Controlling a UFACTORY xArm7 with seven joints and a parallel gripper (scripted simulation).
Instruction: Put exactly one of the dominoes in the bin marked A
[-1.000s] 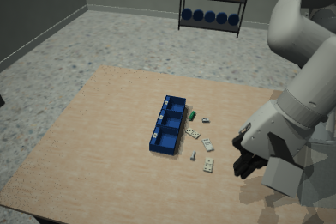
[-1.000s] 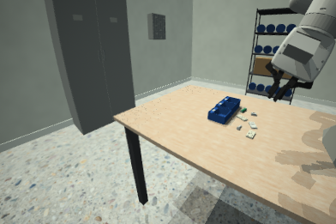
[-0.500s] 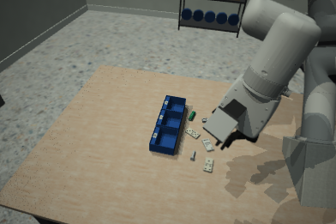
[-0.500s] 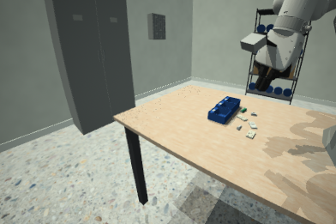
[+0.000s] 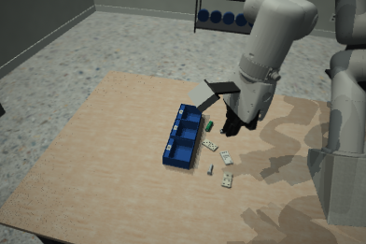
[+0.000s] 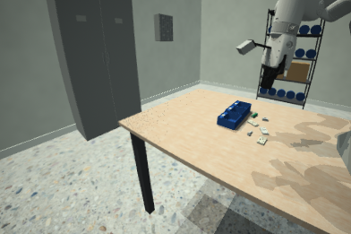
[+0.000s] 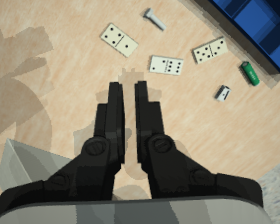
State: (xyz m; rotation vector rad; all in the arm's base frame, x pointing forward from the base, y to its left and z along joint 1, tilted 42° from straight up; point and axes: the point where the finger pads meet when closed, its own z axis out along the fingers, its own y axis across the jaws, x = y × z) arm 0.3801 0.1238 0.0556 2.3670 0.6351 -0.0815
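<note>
Right now my hand is 210 mm above the blue bin, 170 mm to the left of it and 110 mm short of it. From my hand the other things lie so: grey bolt 220 mm below, 30 mm to the right, 20 mm ahead; then green battery 220 mm to the right, 220 mm below, 20 mm ahead; then white domino 220 mm below, 20 mm behind.
</note>
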